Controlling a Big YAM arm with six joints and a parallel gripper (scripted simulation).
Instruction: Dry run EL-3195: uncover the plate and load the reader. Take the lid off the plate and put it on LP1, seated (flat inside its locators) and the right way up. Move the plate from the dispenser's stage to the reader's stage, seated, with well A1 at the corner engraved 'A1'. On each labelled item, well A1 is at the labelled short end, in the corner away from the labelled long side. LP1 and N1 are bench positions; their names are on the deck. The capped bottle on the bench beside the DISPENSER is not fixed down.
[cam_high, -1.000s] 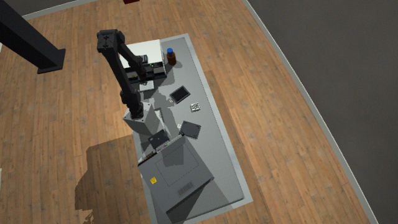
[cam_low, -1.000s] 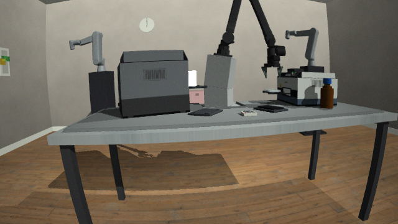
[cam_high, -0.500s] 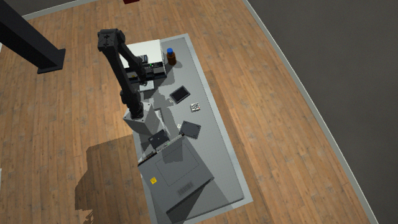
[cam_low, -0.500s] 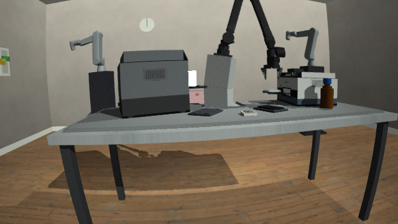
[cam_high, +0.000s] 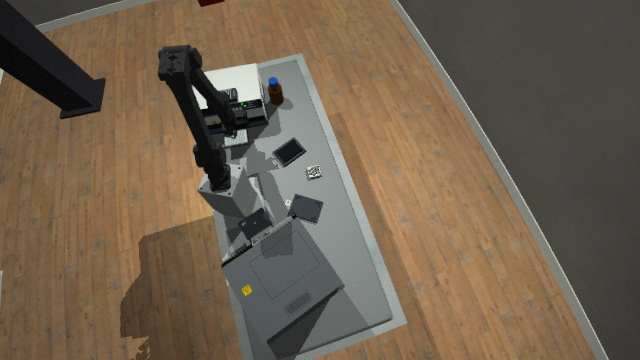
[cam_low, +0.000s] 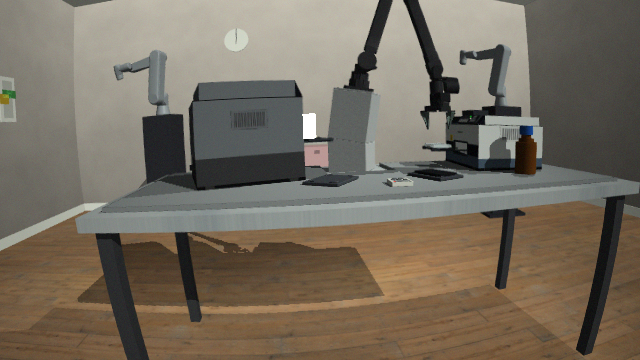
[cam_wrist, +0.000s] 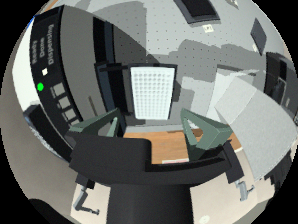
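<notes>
Now: the lidded plate 10 mm behind my hand and 80 mm below it. Round my hand: brown capped bottle (260 mm ahead, 290 mm to the left, 50 mm below).
</notes>
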